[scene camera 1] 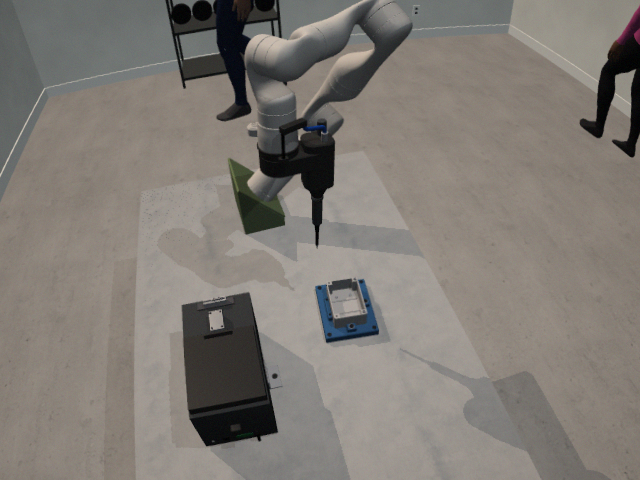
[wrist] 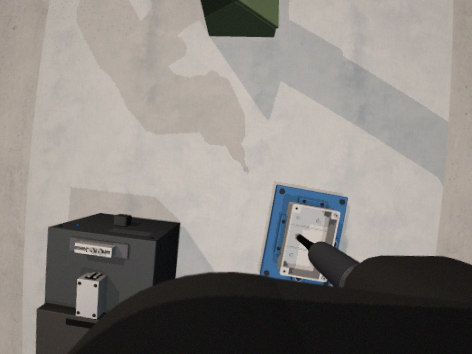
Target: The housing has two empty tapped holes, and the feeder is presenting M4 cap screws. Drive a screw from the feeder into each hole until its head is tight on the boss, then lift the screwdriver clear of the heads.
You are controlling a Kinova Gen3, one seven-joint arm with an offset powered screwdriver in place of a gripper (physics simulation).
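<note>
The grey-white housing is an open box with corner bosses, seated upright on a blue fixture plate. Its holes are too small to read as filled or empty. The black feeder stands to the left, with a light strip of screws in its slot. My screwdriver points down, raised well above the table and apart from the housing. In the wrist view its tip overlaps the housing's interior. Whether a screw sits on the tip is too small to tell.
A green wedge-shaped mount carries the arm's base. A small light plate juts from the feeder's right side. One person stands behind the arm by a shelf rack, another at the far right.
</note>
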